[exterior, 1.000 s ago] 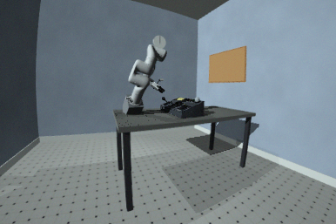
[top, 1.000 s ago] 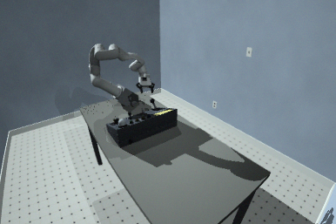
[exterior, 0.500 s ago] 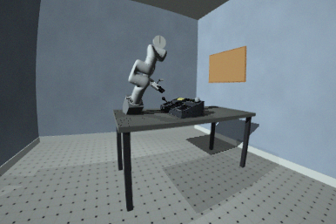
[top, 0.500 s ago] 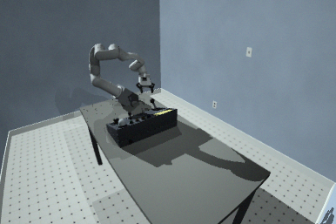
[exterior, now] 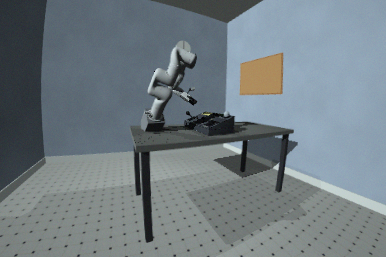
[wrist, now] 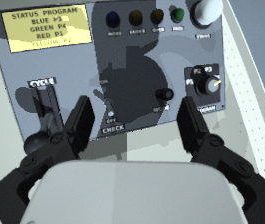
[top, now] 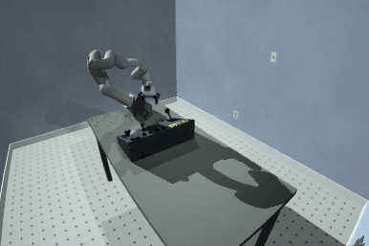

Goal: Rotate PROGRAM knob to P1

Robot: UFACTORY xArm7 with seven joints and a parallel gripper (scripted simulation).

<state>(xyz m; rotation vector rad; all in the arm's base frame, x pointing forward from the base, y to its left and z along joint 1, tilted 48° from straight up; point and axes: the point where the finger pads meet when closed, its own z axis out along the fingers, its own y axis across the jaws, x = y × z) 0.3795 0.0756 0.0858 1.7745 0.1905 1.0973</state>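
Now: hand 140 mm above the mode knob, 100 mm to the left of it and 40 mm short of it. Also, from my hand: check switch 150 mm below, 50 mm ahead, 10 mm to the left; dark console 170 mm below, 70 mm ahead, 50 mm to the right; lever 140 mm to the left, 130 mm below, 40 mm ahead.
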